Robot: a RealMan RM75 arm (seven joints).
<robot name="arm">
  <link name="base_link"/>
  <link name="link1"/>
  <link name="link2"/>
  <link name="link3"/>
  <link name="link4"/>
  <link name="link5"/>
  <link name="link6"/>
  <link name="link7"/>
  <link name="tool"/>
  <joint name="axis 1" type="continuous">
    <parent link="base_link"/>
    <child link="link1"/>
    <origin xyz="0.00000 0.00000 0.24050" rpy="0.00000 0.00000 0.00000"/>
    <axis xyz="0 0 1"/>
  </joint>
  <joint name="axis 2" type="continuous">
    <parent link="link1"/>
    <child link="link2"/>
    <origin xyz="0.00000 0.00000 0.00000" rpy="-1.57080 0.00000 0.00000"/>
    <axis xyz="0 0 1"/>
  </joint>
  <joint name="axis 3" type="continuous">
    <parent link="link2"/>
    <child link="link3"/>
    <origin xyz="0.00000 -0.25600 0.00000" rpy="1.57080 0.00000 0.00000"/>
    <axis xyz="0 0 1"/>
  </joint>
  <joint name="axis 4" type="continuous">
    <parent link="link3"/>
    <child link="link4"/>
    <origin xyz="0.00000 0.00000 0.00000" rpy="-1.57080 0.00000 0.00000"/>
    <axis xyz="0 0 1"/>
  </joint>
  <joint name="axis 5" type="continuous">
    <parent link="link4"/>
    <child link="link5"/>
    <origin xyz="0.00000 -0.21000 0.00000" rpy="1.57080 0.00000 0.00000"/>
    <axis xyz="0 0 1"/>
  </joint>
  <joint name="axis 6" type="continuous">
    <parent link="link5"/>
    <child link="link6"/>
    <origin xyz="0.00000 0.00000 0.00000" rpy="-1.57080 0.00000 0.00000"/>
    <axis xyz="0 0 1"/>
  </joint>
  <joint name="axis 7" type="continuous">
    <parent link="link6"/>
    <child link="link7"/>
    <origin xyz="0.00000 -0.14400 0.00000" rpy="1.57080 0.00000 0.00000"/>
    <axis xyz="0 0 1"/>
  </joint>
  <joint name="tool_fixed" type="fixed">
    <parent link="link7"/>
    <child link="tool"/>
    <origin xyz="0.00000 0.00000 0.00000" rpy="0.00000 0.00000 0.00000"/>
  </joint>
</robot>
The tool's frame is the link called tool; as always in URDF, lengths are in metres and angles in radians. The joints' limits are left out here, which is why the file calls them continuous.
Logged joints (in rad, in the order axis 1, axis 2, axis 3, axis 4, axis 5, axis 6, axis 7), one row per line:
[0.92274, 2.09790, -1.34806, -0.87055, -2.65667, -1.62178, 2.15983]
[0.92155, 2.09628, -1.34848, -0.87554, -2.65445, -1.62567, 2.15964]
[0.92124, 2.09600, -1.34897, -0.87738, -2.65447, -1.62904, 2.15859]
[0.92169, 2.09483, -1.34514, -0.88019, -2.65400, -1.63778, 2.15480]
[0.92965, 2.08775, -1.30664, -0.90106, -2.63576, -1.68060, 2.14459]
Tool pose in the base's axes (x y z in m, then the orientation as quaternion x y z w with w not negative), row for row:
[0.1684, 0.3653, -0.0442, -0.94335, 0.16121, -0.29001, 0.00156]
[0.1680, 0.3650, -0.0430, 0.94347, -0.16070, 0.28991, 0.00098]
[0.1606, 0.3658, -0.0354, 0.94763, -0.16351, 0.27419, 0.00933]
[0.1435, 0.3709, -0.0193, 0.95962, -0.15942, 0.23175, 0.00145]
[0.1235, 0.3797, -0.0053, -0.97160, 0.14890, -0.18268, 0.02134]
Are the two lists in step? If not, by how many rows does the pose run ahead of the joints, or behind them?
The pose runs 2 rows ahead of the joints: the pose in row i belongs to the joints in row i + 2.
